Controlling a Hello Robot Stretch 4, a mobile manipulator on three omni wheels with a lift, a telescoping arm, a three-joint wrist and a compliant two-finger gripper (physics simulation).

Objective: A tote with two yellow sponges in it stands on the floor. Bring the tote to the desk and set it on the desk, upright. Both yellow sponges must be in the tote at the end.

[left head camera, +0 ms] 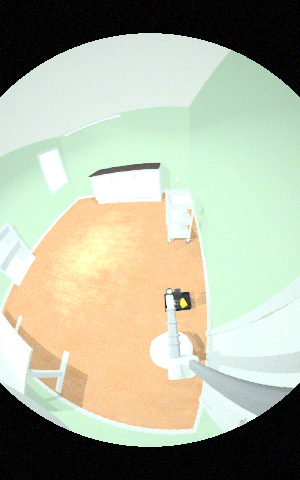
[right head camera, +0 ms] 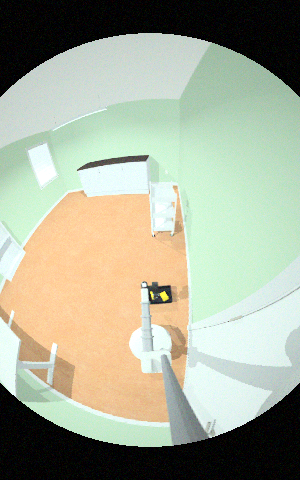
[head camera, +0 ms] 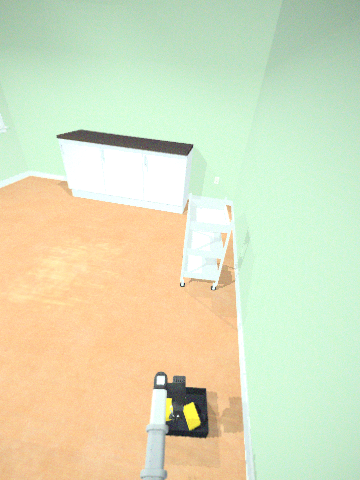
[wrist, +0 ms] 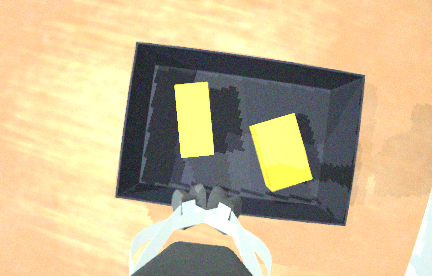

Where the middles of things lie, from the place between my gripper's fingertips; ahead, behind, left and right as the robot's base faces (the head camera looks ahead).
Scene:
I see my gripper 7 cm short of the black tote (head camera: pixel 198 396), 4 cm to the left of it and 11 cm above it.

